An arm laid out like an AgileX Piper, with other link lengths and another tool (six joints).
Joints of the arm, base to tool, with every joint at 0 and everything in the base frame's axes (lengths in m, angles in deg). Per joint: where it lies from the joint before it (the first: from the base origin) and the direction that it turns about. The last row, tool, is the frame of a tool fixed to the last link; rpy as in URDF.
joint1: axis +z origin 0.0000 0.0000 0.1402
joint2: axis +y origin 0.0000 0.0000 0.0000
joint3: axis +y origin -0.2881 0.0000 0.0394
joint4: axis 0.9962 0 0.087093 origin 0.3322 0.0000 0.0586
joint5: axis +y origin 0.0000 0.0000 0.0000
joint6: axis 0.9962 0 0.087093 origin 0.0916 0.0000 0.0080
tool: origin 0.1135 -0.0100 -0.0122 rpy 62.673 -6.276 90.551
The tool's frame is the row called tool.
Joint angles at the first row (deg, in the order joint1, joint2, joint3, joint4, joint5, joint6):
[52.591 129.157 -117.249 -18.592 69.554 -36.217]
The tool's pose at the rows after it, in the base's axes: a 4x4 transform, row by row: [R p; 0 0 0 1], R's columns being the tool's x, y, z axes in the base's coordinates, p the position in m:
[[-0.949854 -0.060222 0.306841 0.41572], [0.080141 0.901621 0.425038 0.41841], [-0.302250 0.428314 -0.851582 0.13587], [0 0 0 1]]
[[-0.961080 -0.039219 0.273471 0.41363], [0.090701 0.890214 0.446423 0.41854], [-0.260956 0.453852 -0.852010 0.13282], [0 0 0 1]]
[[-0.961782 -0.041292 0.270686 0.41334], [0.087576 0.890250 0.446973 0.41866], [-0.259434 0.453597 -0.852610 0.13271], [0 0 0 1]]
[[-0.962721 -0.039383 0.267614 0.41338], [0.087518 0.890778 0.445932 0.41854], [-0.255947 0.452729 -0.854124 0.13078], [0 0 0 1]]
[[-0.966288 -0.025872 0.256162 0.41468], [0.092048 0.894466 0.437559 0.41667], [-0.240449 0.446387 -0.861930 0.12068], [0 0 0 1]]
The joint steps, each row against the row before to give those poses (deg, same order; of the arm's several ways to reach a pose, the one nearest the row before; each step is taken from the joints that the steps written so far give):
[-1.164 -0.001 0.003 5.797 0.328 -1.492]
[-0.781 0.003 -0.005 3.026 0.121 -1.024]
[-0.002 -0.003 0.005 0.108 0.039 -0.210]
[-0.054 0.178 -0.001 0.138 0.001 -0.059]
[-0.367 0.948 -0.003 0.474 0.001 -0.049]

